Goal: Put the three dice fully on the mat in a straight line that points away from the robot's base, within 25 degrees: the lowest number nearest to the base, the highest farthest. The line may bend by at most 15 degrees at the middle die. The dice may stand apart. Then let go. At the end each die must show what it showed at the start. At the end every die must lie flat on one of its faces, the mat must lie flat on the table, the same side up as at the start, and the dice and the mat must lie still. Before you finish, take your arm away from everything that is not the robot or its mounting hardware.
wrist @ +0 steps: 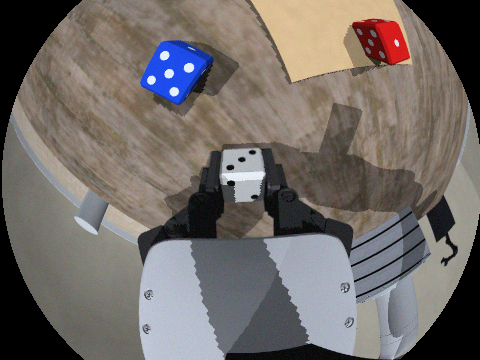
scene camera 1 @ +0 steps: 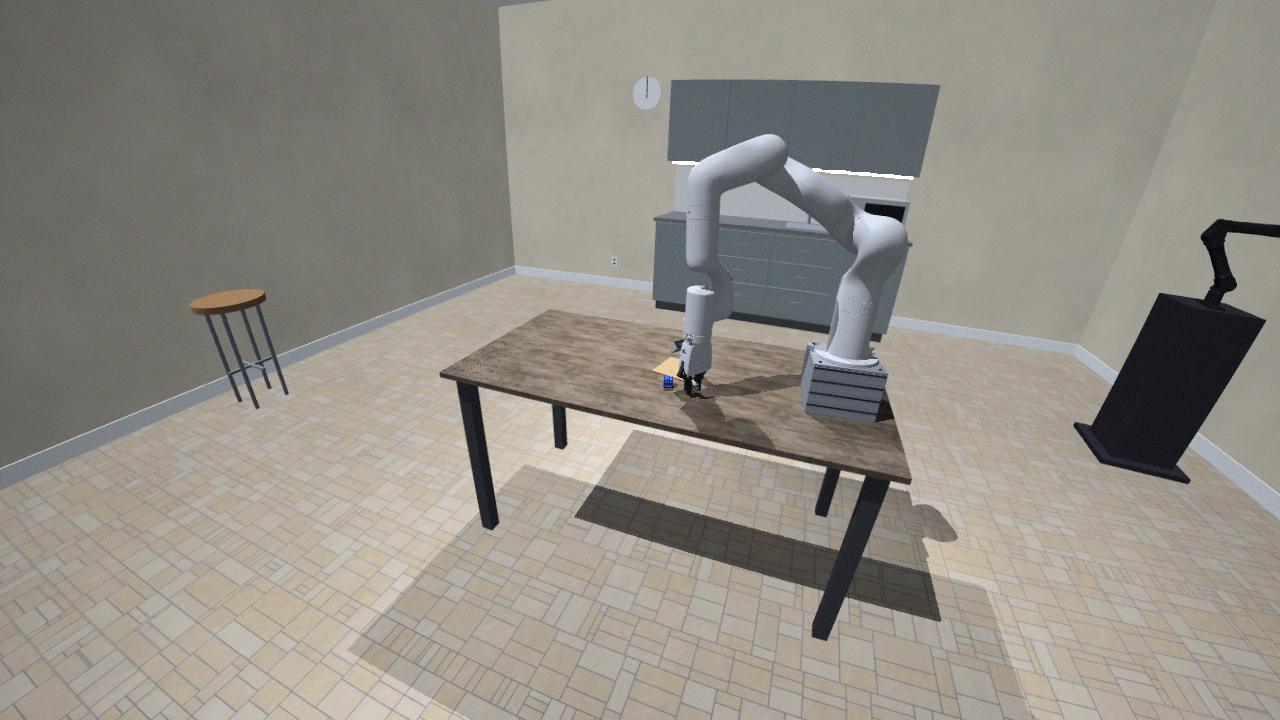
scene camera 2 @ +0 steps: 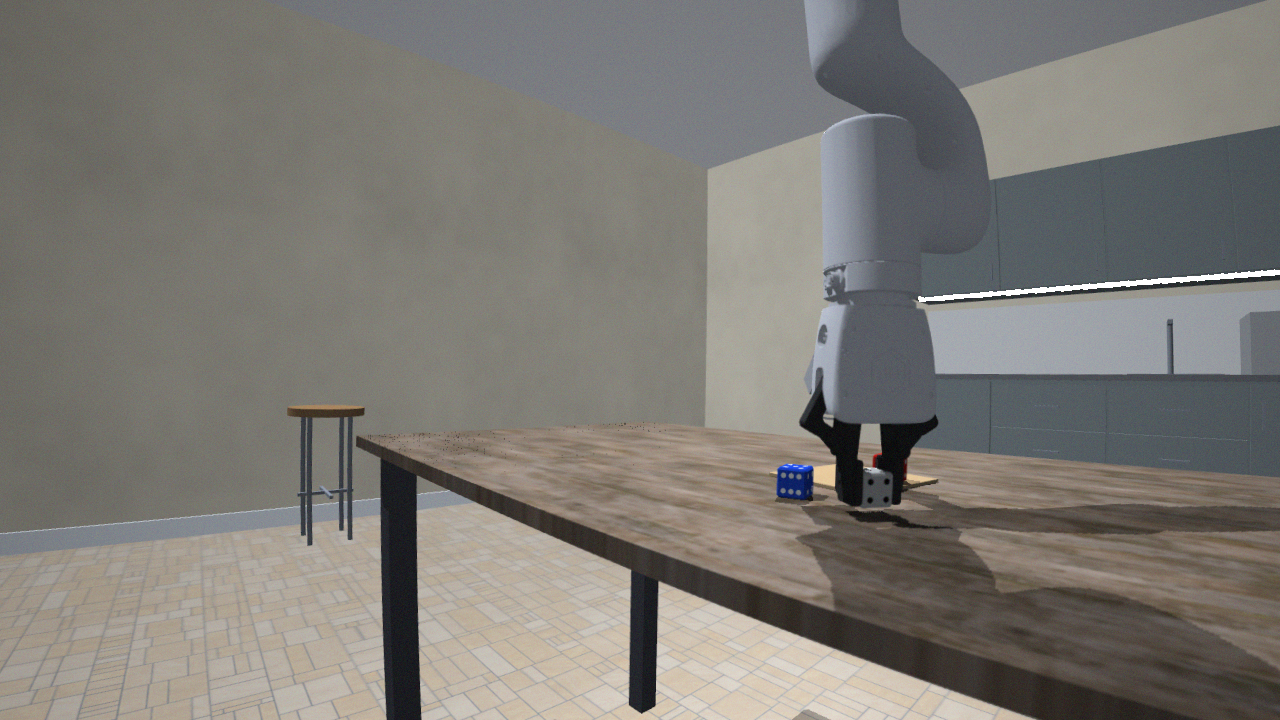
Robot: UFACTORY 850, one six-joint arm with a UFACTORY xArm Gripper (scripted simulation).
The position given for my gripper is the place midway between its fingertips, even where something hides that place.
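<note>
Visible: a tan mat (scene camera 2: pixel 824 476), a red die (wrist: pixel 382 40) and a white die (wrist: pixel 242 174). A blue die (scene camera 2: pixel 794 481) is visible, also in the wrist view (wrist: pixel 176 67). My gripper (scene camera 2: pixel 868 502) is visible, also in the wrist view (wrist: pixel 242 163) and in scene camera 1 (scene camera 1: pixel 692 390).
</note>
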